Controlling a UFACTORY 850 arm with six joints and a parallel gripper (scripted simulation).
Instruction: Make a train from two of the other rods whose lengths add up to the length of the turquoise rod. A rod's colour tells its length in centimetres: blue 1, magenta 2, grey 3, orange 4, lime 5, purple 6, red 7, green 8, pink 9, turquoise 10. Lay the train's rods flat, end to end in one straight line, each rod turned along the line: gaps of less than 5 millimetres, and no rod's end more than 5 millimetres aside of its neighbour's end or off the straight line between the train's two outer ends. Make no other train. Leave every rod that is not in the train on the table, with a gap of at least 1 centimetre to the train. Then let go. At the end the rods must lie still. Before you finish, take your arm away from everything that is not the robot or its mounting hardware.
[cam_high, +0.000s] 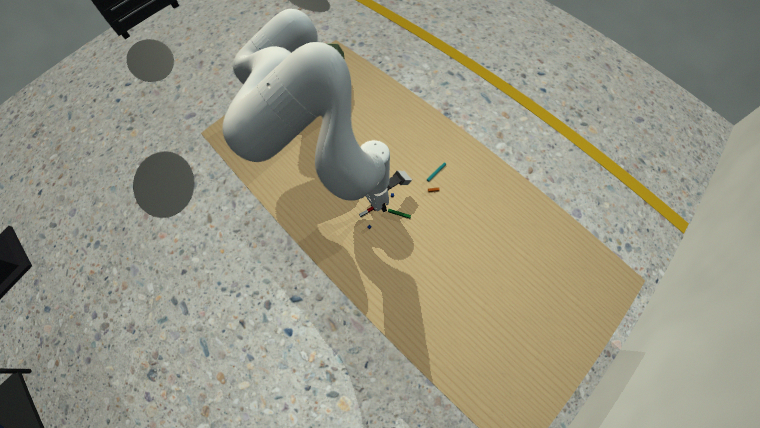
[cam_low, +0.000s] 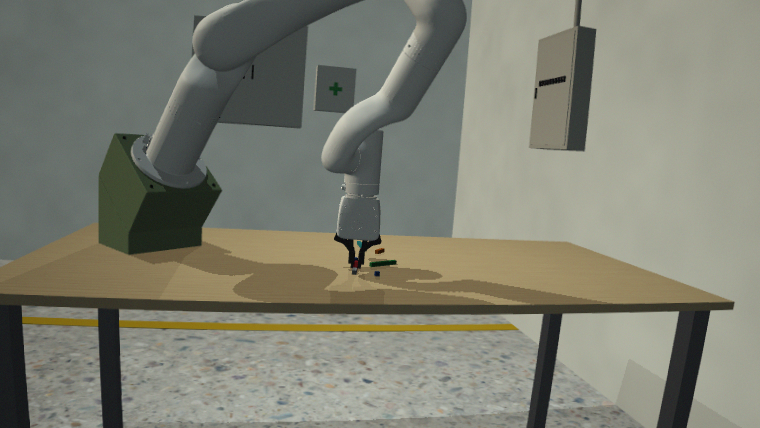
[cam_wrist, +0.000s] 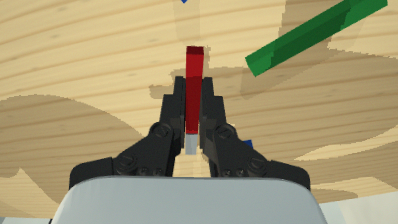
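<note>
My gripper is now 2 cm above the red rod. Also, from my hand: grey rod: 5 cm to the right, 2 cm below, 2 cm behind; green rod: 8 cm ahead, 3 cm to the left, 2 cm below; orange rod: 18 cm to the left, 12 cm ahead, 2 cm below.
</note>
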